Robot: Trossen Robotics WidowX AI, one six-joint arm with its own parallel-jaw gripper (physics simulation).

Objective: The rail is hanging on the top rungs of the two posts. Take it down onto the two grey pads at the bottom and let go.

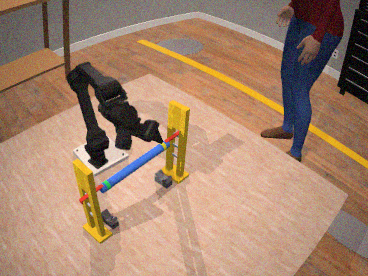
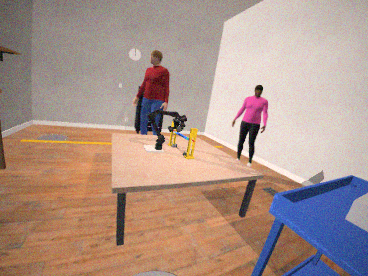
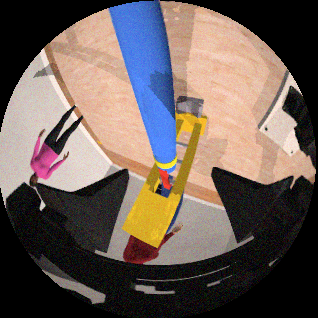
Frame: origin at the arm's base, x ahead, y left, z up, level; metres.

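Seen in the pictures: gripper, between the fingertips: [image 1: 154, 140] [image 2: 176, 131] [image 3: 171, 172]; arm's base, origin of its link: [image 1: 98, 161] [image 2: 158, 149].
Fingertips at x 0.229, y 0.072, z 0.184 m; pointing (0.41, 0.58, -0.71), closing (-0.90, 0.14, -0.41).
Offsets run from my fingertips to a thing's top centre. "spot": to the spot under its first point. Level surfaces: height alone.
The blue rail @[0.107 m right, 0.016 m ahead, 0.011 m down] [image 1: 136, 166] [image 2: 182, 136] [image 3: 142, 75] hangs level between two yellow posts. Its red ends lie in the slots of the near post @[spot: 0.316 m right, 0.031 m ahead, 0.098 m up] [image 1: 84, 172] [image 2: 192, 142] and the far post @[0.093 m left, 0.022 m ahead, 0.099 m up] [image 1: 178, 117] [image 3: 152, 215], high up, with grey rungs below. It has a green band toward the near post and a yellow band toward the far one. One grey pad @[0.031 m left, 0.020 m ahead, 0.158 m down] [image 1: 163, 178] [image 3: 190, 106] is at the far post's foot, another grey pad @[0.245 m right, 0.012 m ahead, 0.158 m down] [image 1: 110, 218] at the near post's. My gripper [image 1: 162, 142] [image 3: 171, 172] is open and empty, close by the yellow-banded end; exact contact is unclear.
The arm's white base plate [image 1: 120, 156] [image 3: 280, 132] is behind the rail on the wooden table @[0.201 m down] [image 1: 280, 210] [image 2: 150, 170]. A person in red [image 2: 156, 82] [image 3: 141, 250] and one in pink [image 2: 255, 110] [image 3: 46, 160] stand beyond it. A blue cart [image 2: 269, 245] is at the front right.
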